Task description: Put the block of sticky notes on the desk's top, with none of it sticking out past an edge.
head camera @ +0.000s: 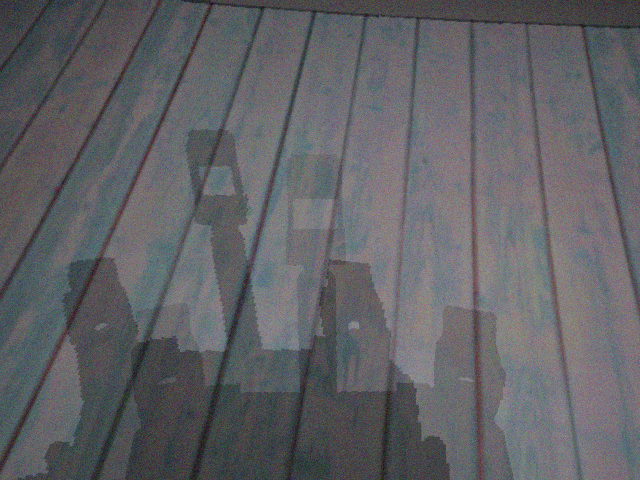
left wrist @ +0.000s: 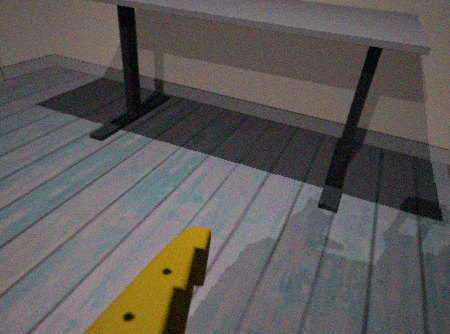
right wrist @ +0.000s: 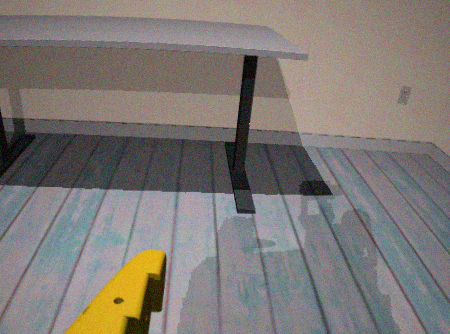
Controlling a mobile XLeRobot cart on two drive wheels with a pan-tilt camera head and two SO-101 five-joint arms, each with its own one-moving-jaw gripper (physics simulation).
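Places are measured from the left arm's base along level axes (x ahead, y left, z up), in metres.
Where they show: left hand, its tool point: (left wrist: 208,249); right hand, its tool point: (right wrist: 164,273).
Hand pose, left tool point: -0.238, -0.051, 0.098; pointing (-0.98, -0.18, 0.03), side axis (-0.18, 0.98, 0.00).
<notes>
After its pixels a point has its place, as x, y, z.
The desk (left wrist: 350,22) @[-1.645, 0.059, -0.055] (right wrist: 150,32) @[-1.658, -0.261, -0.055] is a pale grey top on black legs. It stands beyond my jaws, across the top of the left wrist view and at the upper left of the right wrist view. My left gripper (left wrist: 197,240) shows one yellow notched jaw at the bottom centre, so it is fully open, with nothing on the jaw. My right gripper (right wrist: 156,262) shows one yellow notched jaw at the lower left, also fully open and empty. Both are well short of the desk. The block of sticky notes does not show in any view.
Black desk legs (left wrist: 129,60) @[-1.870, -1.026, -0.417] (right wrist: 245,110) @[-1.723, 0.183, -0.404] stand on long feet on the planked floor (head camera: 439,155) @[1.317, -0.476, -0.775]. Behind the desk is a beige wall with a baseboard and an outlet (right wrist: 404,95) @[-2.012, 1.317, -0.376]. Shadows of the arms and cart lie across the floor.
</notes>
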